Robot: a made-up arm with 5 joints. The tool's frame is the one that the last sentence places. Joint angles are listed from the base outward.
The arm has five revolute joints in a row. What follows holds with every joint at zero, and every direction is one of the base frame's. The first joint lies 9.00 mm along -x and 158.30 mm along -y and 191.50 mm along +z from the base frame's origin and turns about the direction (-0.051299, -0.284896, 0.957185), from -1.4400 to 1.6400 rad. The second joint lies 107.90 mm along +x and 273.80 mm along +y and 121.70 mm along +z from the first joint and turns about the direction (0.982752, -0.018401, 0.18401), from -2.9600 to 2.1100 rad. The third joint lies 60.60 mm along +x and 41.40 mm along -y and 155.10 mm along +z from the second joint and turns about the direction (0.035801, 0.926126, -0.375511), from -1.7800 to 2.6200 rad. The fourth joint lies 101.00 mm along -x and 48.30 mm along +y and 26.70 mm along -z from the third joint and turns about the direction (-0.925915, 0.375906, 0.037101), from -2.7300 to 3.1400 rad. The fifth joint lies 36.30 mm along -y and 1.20 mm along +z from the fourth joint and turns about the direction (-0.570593, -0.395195, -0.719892), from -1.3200 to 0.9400 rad. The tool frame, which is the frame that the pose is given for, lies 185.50 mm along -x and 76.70 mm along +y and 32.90 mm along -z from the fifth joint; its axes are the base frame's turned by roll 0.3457, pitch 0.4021 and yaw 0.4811 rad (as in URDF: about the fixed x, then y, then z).
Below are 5 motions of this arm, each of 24 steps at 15 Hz.
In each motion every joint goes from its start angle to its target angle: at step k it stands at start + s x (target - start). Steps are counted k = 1, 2, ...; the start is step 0. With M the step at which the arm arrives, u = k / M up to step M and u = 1 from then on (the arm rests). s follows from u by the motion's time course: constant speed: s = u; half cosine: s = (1 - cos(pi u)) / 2; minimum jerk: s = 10 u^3 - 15 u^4 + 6 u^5.
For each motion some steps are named. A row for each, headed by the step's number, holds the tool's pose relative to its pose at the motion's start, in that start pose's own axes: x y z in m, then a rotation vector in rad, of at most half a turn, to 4 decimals.
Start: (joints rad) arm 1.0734 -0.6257 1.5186 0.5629 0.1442
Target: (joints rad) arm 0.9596 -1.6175 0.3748 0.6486 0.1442
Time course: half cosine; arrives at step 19
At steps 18, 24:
18: 0.3711 0.1006 0.0393 -0.1167 -0.7417 -1.1248
24: 0.3730 0.0992 0.0401 -0.1208 -0.7440 -1.1337

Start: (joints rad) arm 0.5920 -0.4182 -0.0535 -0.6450 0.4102
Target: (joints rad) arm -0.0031 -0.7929 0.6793 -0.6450 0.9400
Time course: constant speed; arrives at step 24
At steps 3, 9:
3: 0.0475 0.0182 0.0005 -0.0490 0.0305 -0.2168
9: 0.1536 0.0309 -0.0055 -0.1588 0.0988 -0.6483

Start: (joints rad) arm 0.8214 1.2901 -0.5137 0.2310 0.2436
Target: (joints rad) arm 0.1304 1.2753 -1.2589 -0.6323 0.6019
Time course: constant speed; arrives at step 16
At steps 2, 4, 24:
2: 0.0510 -0.0140 -0.0198 0.0062 -0.2163 -0.0349
4: 0.1038 -0.0327 -0.0298 0.0063 -0.4292 -0.0567
24: 0.3411 -0.1984 0.0861 -0.1257 -1.5398 0.1473

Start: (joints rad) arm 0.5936 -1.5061 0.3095 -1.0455 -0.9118
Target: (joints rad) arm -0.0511 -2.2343 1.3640 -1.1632 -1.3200
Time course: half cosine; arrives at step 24
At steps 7, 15, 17, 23, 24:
7: 0.0955 -0.0072 0.0195 0.0944 -0.0310 -0.2599
15: 0.3163 -0.1613 0.0277 0.1906 -0.1183 -0.8965
17: 0.3498 -0.2180 0.0175 0.1793 -0.1315 -1.0335
23: 0.3845 -0.3230 -0.0111 0.1307 -0.1406 -1.2535
24: 0.3850 -0.3254 -0.0119 0.1292 -0.1406 -1.2582

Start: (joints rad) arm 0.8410 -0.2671 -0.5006 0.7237 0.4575
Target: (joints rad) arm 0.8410 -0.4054 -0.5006 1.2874 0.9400
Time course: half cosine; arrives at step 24
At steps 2, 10, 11, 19, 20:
2: 0.0009 -0.0006 -0.0010 -0.0137 0.0009 -0.0097
10: 0.0188 -0.0203 -0.0202 -0.3053 0.0046 -0.2012
11: 0.0218 -0.0255 -0.0232 -0.3597 0.0022 -0.2337
19: 0.0387 -0.0748 -0.0358 -0.7632 -0.0419 -0.4449
20: 0.0397 -0.0794 -0.0359 -0.7957 -0.0473 -0.4596

